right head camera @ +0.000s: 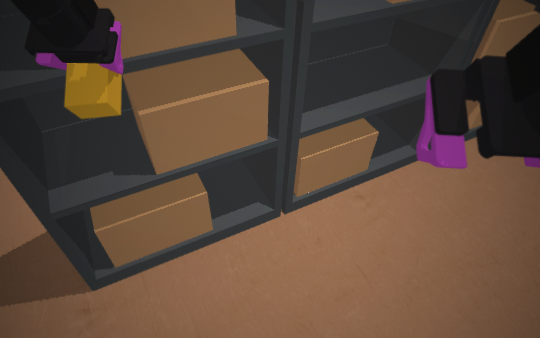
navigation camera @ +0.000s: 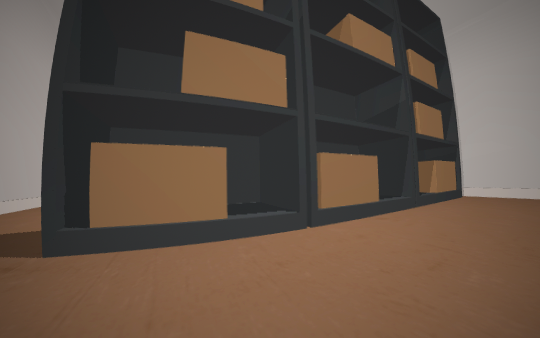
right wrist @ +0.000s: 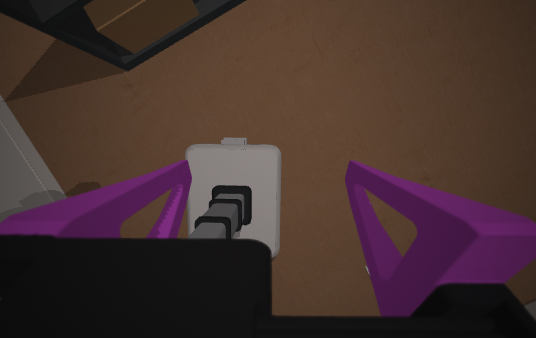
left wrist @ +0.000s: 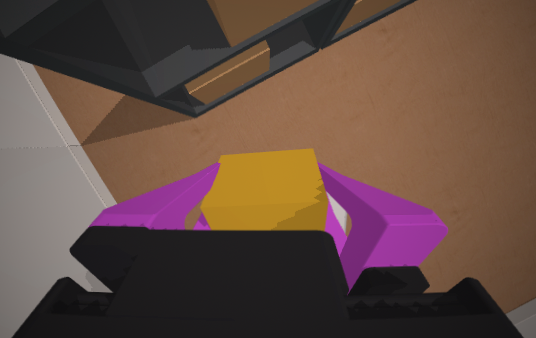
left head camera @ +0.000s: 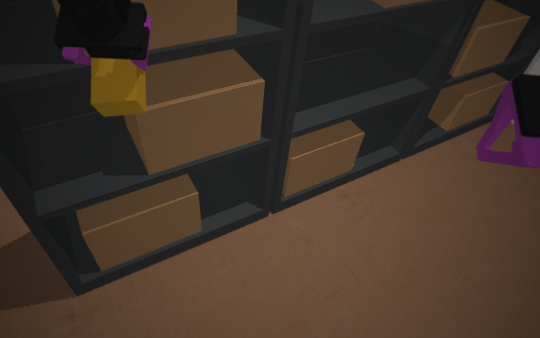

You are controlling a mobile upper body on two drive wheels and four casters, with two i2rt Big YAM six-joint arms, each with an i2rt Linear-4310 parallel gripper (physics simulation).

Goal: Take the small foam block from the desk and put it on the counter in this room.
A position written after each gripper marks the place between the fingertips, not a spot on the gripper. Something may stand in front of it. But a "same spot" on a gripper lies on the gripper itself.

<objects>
The left gripper shows in the right head camera view, in the left wrist view (267,169) and in the left head camera view; in the navigation camera view it is out of frame, in the right wrist view it is out of frame. A yellow foam block shows in the right head camera view, in the left wrist view (279,190) and in the left head camera view; in the navigation camera view it is out of frame, in the right wrist view it is out of frame. One and the same spot on the left gripper: (left head camera: 76,54) is (right head camera: 49,59). One and the same spot on the yellow foam block: (left head camera: 118,87) is (right head camera: 90,90).
</objects>
